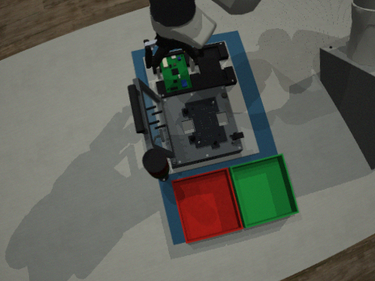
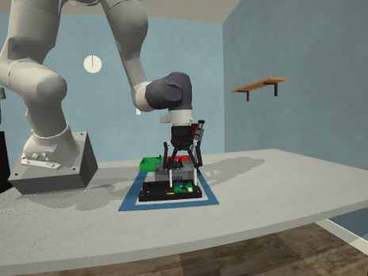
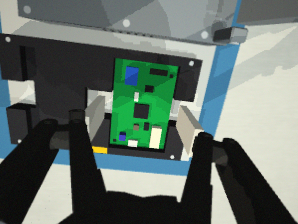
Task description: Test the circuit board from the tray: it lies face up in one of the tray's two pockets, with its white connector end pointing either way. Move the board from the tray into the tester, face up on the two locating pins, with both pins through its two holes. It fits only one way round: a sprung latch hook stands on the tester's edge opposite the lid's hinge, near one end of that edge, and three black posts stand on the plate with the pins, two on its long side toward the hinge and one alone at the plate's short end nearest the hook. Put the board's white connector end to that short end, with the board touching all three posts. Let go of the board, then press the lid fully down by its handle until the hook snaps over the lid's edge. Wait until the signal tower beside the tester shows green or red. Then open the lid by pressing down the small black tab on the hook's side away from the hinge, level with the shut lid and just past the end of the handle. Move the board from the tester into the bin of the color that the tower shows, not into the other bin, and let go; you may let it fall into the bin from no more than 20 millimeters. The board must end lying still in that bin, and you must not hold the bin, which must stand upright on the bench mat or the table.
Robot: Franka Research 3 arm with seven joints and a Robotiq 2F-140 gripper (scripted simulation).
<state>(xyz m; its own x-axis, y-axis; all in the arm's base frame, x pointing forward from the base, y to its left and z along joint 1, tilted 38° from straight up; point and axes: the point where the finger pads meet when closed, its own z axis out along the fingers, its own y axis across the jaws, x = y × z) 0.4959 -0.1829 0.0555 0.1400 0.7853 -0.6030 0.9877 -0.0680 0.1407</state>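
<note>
The green circuit board is 40 mm below my hand. The rest, counted from my hand: latch hook: 240 mm to the left, 70 mm behind, 30 mm above; then clear lid: 160 mm to the left, 130 mm above, 110 mm ahead; then tester plate: 180 mm to the left, 10 mm behind, 10 mm above.
</note>
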